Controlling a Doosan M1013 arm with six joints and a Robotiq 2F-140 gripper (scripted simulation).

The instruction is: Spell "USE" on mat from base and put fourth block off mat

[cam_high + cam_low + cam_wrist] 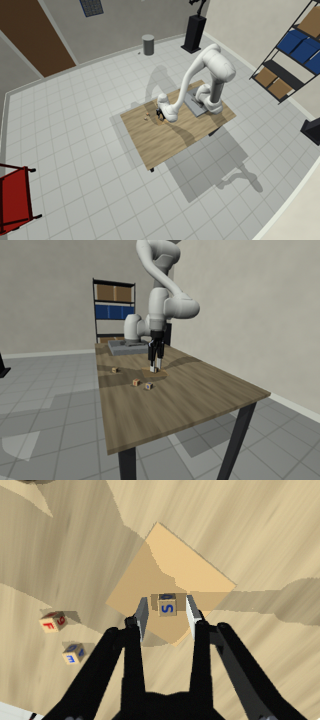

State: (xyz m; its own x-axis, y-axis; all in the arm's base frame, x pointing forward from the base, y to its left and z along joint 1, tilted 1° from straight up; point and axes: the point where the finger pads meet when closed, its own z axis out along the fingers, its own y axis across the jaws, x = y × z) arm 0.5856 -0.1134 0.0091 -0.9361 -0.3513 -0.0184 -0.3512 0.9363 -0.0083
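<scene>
My hand is 40 mm above the tan mat and 10 mm past it.
</scene>
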